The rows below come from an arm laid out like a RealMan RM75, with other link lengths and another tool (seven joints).
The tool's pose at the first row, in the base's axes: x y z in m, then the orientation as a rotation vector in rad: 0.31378 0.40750 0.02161 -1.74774 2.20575 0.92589
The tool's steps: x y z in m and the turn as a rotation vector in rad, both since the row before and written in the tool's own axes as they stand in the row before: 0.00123 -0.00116 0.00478 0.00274 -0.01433 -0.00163; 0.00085 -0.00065 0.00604 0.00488 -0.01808 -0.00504; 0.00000 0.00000 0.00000 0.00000 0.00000 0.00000; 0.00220 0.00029 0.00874 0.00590 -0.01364 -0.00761; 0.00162 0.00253 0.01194 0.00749 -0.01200 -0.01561; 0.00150 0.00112 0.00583 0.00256 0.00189 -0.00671; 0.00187 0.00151 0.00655 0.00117 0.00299 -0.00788
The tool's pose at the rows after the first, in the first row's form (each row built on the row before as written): 0.31338 0.40907 0.01681 -1.73600 2.19542 0.93166; 0.31236 0.41180 0.01141 -1.72337 2.17931 0.93636; 0.31236 0.41180 0.01141 -1.72337 2.17931 0.93636; 0.30955 0.41525 0.00357 -1.71638 2.16334 0.93615; 0.30424 0.42144 -0.00565 -1.71732 2.14014 0.93084; 0.30162 0.42394 -0.01059 -1.72380 2.13451 0.92468; 0.29841 0.42661 -0.01618 -1.73287 2.12817 0.91917
